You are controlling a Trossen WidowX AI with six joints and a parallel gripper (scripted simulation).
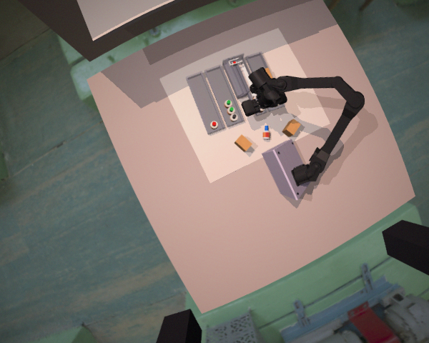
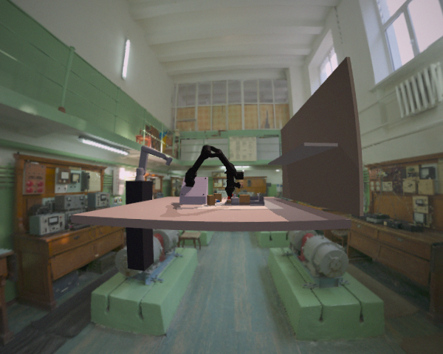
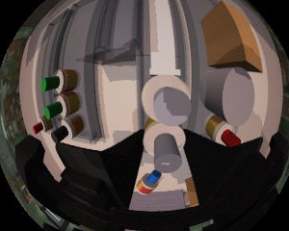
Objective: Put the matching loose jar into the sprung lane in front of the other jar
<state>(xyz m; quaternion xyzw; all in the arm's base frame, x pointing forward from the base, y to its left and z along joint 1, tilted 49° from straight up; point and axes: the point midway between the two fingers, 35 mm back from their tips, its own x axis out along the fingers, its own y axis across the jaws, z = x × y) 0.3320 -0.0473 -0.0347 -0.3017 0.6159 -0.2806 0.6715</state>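
The grey disc lies 80 mm to the right of my gripper tip and 40 mm ahead of it. From my gripper tip the other things lie so: orange box: 110 mm ahead, 80 mm to the right, 10 mm above.
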